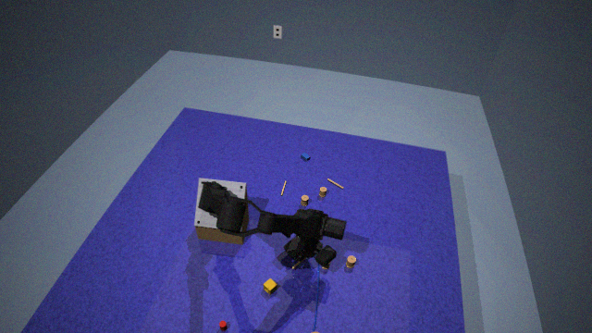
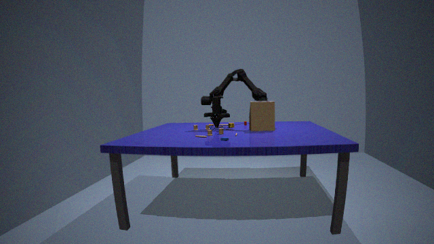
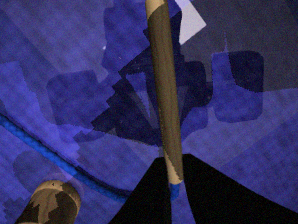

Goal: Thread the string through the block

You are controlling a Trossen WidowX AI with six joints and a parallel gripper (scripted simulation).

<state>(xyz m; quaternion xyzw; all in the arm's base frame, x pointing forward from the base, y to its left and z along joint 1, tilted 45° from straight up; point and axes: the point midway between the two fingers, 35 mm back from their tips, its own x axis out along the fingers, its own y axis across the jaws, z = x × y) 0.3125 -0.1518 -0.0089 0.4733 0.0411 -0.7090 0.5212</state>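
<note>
The yellow wooden block lies 130 mm to the right of my gripper tip and 110 mm behind it. The rest, counted from my gripper tip: red object: 270 mm to the right, 220 mm behind; thin wooden stick: 10 mm to the right, 10 mm behind; round wooden button: 270 mm to the right, 40 mm ahead, 10 mm below.
</note>
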